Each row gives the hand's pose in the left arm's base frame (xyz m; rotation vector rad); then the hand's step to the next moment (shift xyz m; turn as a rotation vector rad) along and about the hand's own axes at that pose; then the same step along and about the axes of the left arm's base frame.
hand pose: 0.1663 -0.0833 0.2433 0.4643 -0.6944 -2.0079
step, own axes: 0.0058 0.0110 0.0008 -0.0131 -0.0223 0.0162
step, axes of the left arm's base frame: 0.0038 -0.0093 0.0074 -0.0173 0.0251 -0.0012
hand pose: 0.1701 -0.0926 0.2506 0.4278 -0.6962 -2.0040
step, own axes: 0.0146 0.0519 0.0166 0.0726 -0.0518 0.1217
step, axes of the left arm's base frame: 0.0183 -0.0283 0.0452 -0.1380 -0.0057 0.0607
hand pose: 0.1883 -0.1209 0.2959 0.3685 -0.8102 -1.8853
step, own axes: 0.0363 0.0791 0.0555 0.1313 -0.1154 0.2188
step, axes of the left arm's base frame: 0.0060 -0.0328 0.0977 -0.2637 -0.0051 0.0942
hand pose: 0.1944 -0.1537 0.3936 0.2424 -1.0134 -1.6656
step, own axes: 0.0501 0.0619 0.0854 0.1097 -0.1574 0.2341
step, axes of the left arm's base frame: -0.0282 -0.0027 0.1133 -0.2945 0.0219 0.0662
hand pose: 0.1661 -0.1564 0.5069 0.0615 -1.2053 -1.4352
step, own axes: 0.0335 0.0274 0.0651 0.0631 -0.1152 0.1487
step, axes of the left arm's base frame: -0.0328 0.0207 0.0679 -0.1958 0.0153 0.0280
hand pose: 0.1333 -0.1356 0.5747 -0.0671 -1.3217 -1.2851
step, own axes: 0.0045 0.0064 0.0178 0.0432 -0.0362 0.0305
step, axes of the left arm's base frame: -0.0084 0.0115 0.0132 -0.0571 -0.0210 0.0201
